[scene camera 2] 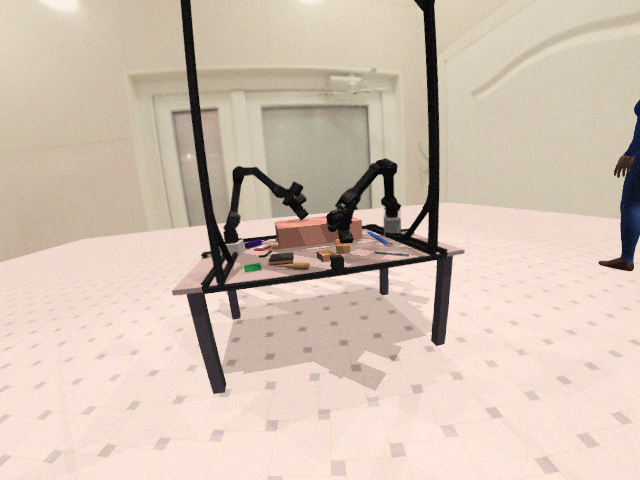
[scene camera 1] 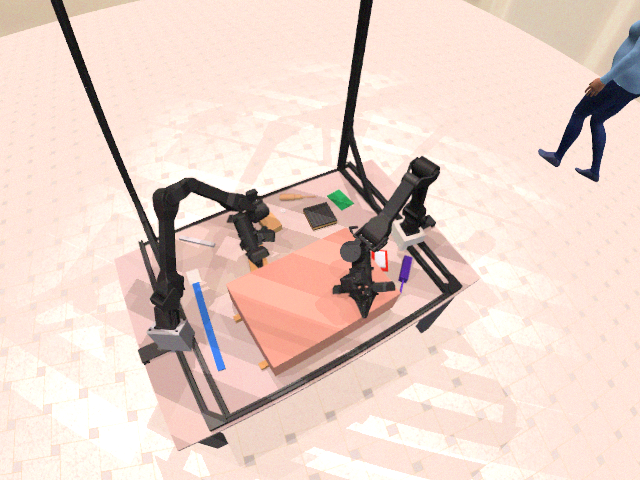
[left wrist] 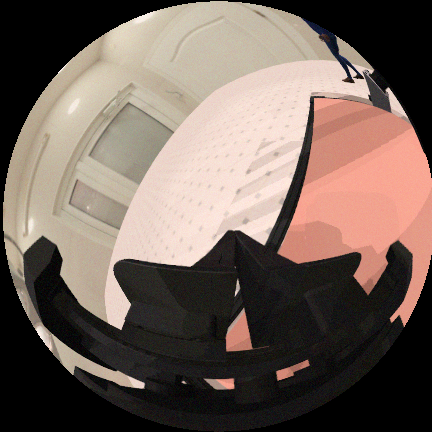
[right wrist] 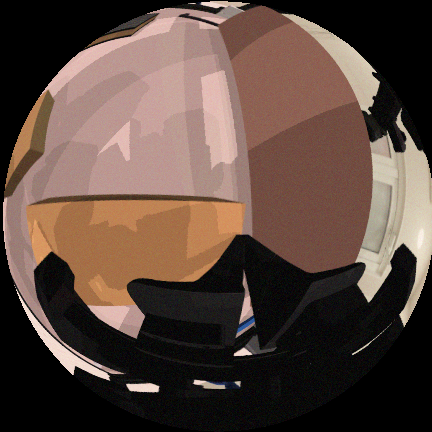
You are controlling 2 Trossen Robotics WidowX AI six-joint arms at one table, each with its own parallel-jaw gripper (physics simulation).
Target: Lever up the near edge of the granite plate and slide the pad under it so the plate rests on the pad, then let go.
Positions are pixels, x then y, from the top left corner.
Labels:
granite plate: scene camera 2 290, 233; scene camera 1; left wrist; right wrist 310, 168
same spot on granite plate: (scene camera 1: 288, 307) = (left wrist: 398, 153)

